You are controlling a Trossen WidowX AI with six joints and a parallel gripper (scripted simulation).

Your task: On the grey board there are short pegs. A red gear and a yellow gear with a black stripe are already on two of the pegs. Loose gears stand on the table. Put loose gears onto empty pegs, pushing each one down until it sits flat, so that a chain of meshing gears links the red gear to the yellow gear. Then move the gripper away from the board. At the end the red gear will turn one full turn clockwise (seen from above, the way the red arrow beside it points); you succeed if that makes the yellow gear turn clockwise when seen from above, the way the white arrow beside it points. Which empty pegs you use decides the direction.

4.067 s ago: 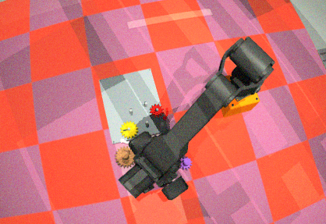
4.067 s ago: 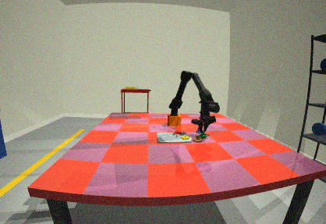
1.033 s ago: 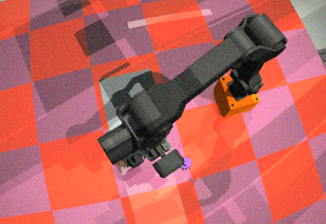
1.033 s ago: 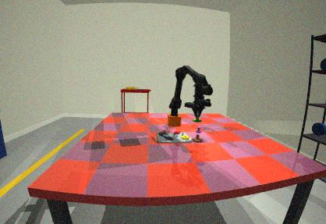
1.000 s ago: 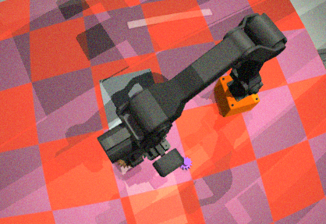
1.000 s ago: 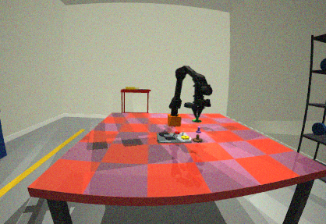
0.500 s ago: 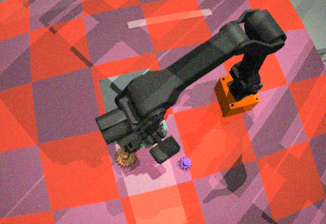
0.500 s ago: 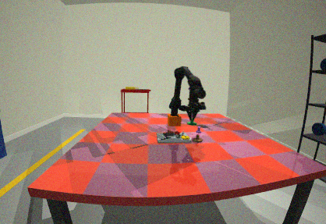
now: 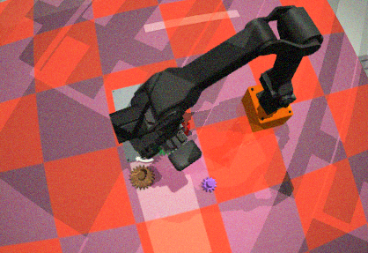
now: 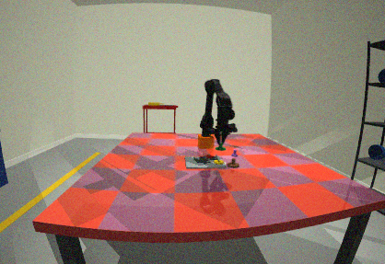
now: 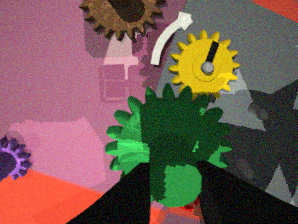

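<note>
My gripper tip is 80 mm above the red gear, 60 mm past it and 40 mm to the left of it. Round my gripper tip: brown gear: 90 mm ahead, 80 mm below, 40 mm to the left; dark green gear: 10 mm below; yellow gear: 80 mm below, 40 mm ahead, 30 mm to the right.
</note>
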